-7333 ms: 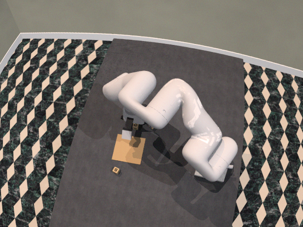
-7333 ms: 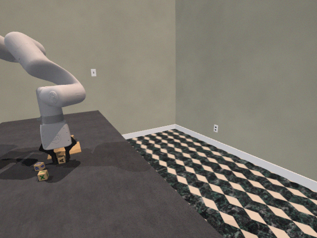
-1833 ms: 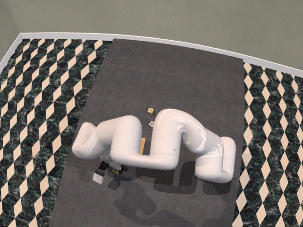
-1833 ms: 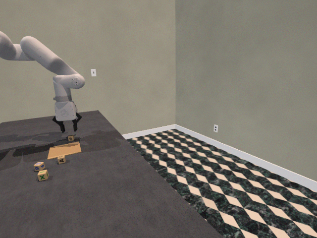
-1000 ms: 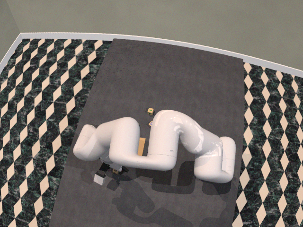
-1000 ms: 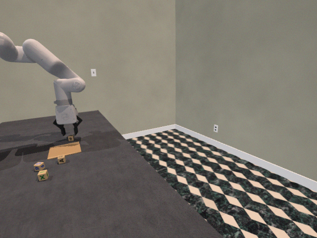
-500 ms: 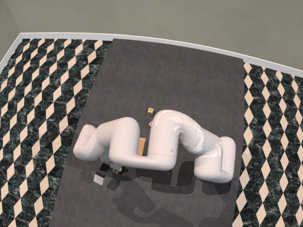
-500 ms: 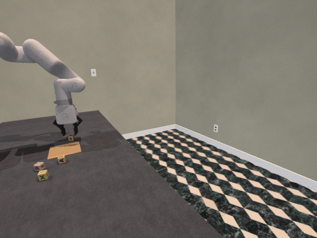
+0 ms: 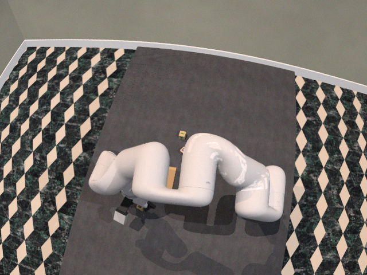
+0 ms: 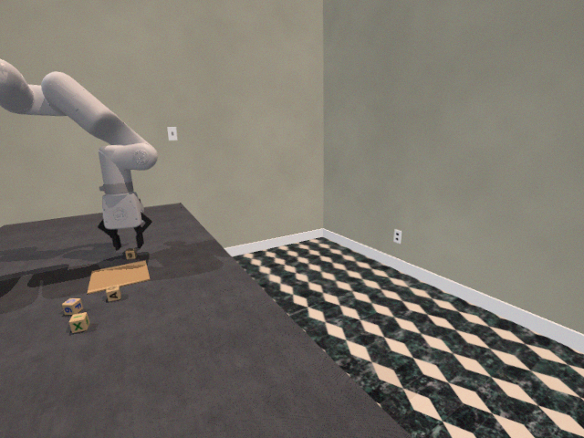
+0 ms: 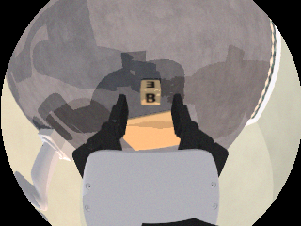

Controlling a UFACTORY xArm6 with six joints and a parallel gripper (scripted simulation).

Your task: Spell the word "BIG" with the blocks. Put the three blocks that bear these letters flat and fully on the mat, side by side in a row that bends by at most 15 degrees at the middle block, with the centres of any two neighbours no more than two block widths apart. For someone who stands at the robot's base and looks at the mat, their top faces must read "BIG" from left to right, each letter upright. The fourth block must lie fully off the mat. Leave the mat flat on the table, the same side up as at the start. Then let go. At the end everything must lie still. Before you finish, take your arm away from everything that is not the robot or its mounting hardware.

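Right now my hand is 4 cm above the B block. From my hand the other things lie so: tan mat: 3 cm behind, 13 cm to the right, 5 cm below; G block: 12 cm behind, 27 cm to the right, 4 cm below.
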